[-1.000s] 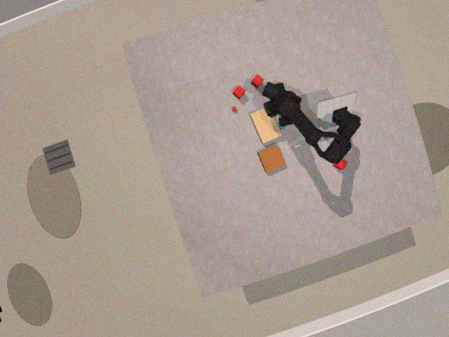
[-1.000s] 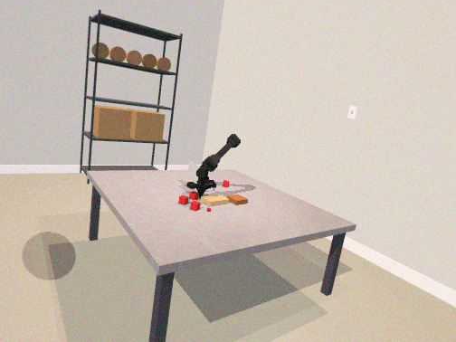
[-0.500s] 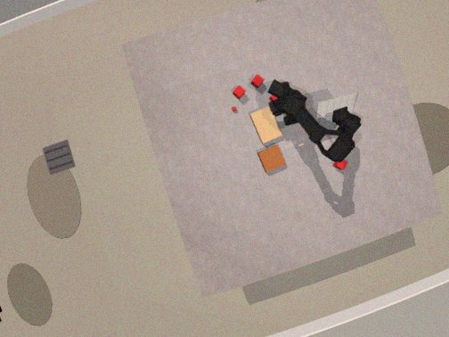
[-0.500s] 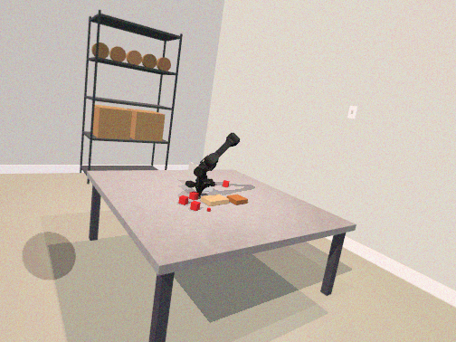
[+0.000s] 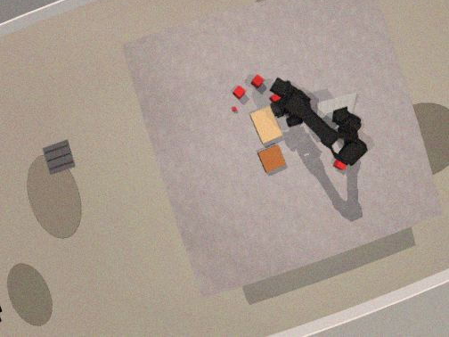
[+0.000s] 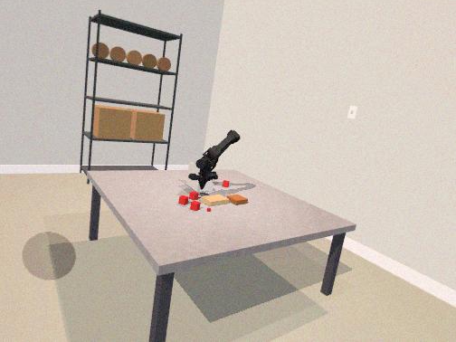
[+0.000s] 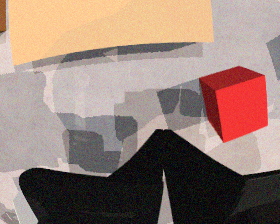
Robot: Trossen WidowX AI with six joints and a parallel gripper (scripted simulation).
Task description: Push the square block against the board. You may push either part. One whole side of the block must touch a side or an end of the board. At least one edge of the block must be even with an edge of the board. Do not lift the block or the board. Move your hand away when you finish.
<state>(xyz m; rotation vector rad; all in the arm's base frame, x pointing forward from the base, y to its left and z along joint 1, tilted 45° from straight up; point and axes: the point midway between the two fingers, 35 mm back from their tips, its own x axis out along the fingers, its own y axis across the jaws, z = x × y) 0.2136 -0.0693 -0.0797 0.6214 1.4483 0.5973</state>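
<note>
Right now the tan board is 100 mm ahead of my gripper tip, 50 mm to the left of it and 40 mm below it. Also, from my gripper tip: red ball 210 mm ahead, 70 mm to the right, 50 mm below; orange square block 120 mm ahead, 200 mm to the left, 40 mm below.
</note>
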